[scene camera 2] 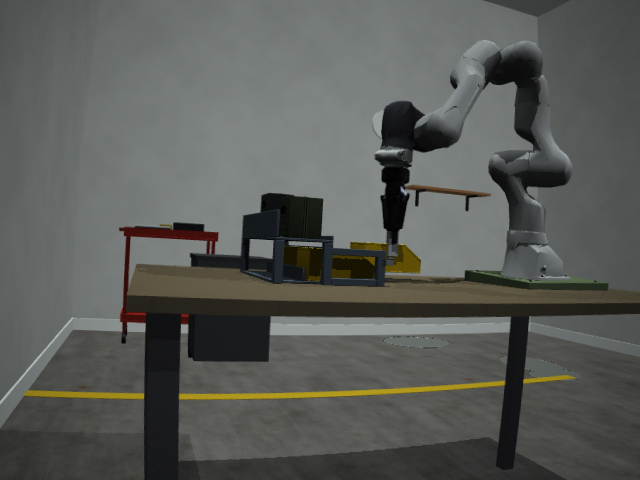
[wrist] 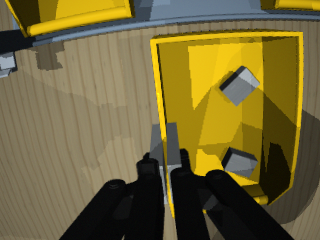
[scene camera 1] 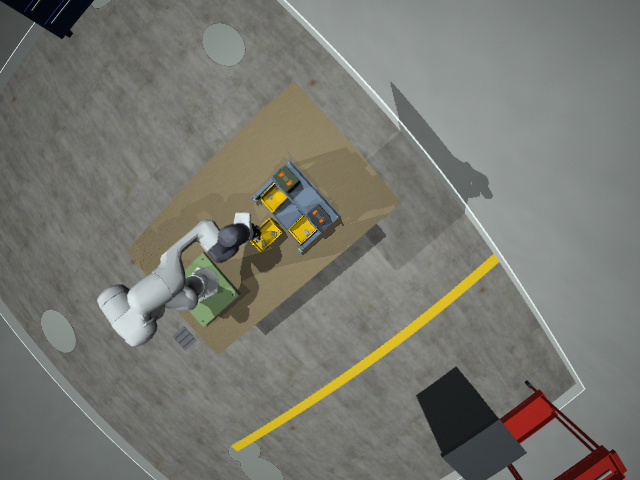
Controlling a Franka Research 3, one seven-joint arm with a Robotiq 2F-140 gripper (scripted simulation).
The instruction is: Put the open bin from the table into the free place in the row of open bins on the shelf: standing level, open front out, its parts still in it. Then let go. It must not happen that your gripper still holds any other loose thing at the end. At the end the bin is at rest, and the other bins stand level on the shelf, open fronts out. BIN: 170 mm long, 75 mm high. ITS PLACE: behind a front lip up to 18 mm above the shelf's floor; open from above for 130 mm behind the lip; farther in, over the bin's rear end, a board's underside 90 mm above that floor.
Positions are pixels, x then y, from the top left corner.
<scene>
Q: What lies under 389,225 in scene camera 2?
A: My gripper.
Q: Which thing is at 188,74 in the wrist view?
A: A yellow open bin.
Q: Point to a yellow open bin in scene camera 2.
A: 406,262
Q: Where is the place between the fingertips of my gripper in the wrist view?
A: At 166,138
</scene>
